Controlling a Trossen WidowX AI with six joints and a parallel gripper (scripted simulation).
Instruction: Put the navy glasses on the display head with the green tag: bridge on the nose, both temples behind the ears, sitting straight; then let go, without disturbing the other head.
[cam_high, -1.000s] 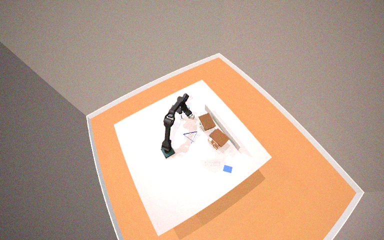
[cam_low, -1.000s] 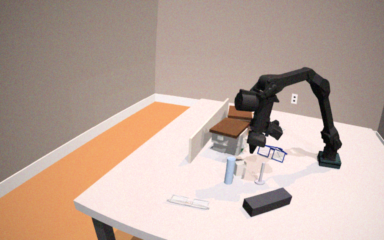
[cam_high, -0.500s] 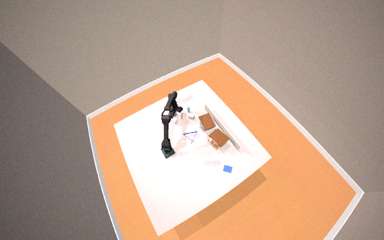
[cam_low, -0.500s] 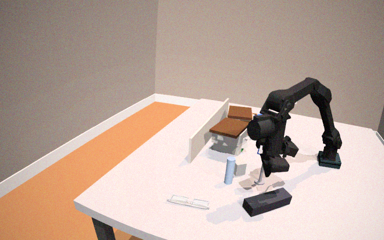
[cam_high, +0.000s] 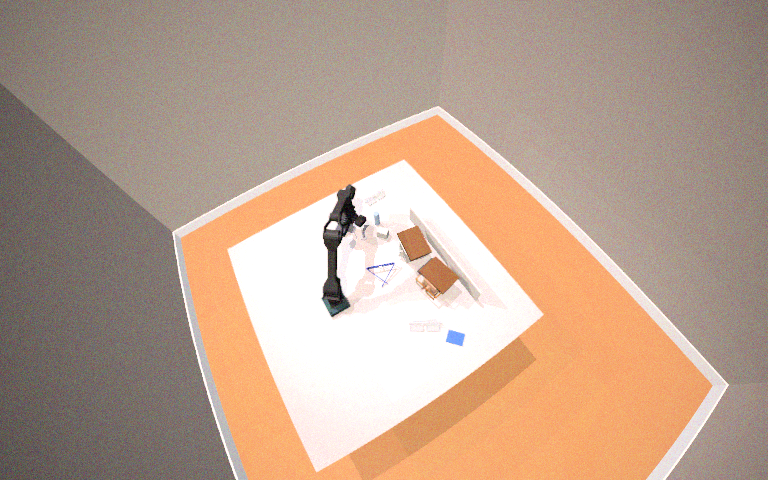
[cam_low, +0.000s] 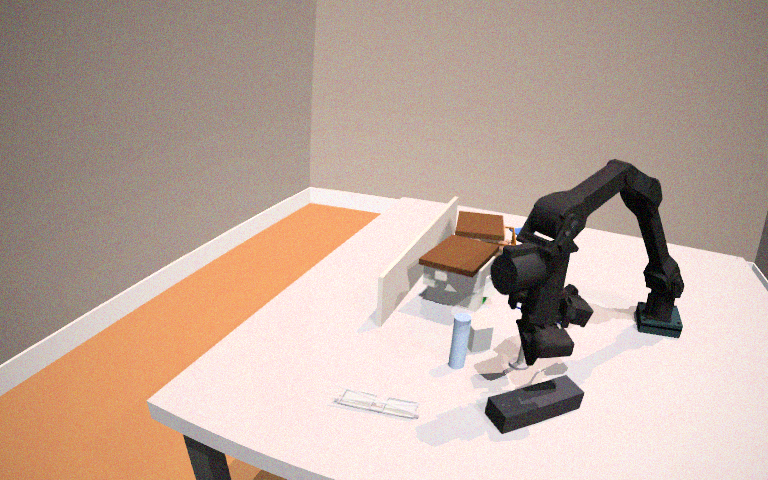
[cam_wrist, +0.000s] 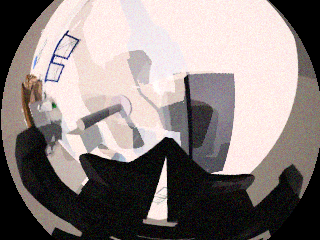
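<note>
Now: the dark block 50 mm to the left of my gripper tip, 40 mm below it and 30 mm behind it. From my gripper tip the other things lie so: grey peg 80 mm to the right, 30 mm below, 30 mm ahead; then light blue cylinder 140 mm ahead, 30 mm to the right, 10 mm below; then beige cube 130 mm ahead, 120 mm to the right, 30 mm below.
</note>
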